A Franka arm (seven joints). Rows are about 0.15 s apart.
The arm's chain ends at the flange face. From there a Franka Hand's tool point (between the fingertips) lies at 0.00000 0.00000 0.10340 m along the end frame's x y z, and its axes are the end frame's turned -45 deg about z.
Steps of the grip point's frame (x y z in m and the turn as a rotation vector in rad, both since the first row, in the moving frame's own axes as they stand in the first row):
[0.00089 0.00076 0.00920 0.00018 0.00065 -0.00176]
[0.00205 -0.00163 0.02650 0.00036 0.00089 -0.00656]
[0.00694 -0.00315 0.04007 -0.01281 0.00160 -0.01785]
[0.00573 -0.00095 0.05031 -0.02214 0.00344 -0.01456]
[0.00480 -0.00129 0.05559 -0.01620 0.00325 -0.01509]
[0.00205 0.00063 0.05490 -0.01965 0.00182 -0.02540]
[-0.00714 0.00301 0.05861 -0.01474 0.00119 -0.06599]
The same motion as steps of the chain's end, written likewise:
[0.00113 -0.00003 0.00920 0.00059 0.00033 -0.00176]
[0.00026 -0.00251 0.02650 0.00088 0.00037 -0.00656]
[0.00162 -0.00794 0.04008 -0.00793 0.01019 -0.01785]
[0.00150 -0.00608 0.05034 -0.01322 0.01809 -0.01456]
[0.00105 -0.00524 0.05560 -0.00916 0.01375 -0.01509]
[0.00031 -0.00229 0.05492 -0.01261 0.01518 -0.02540]
[-0.00412 0.00623 0.05862 -0.00958 0.01126 -0.06599]

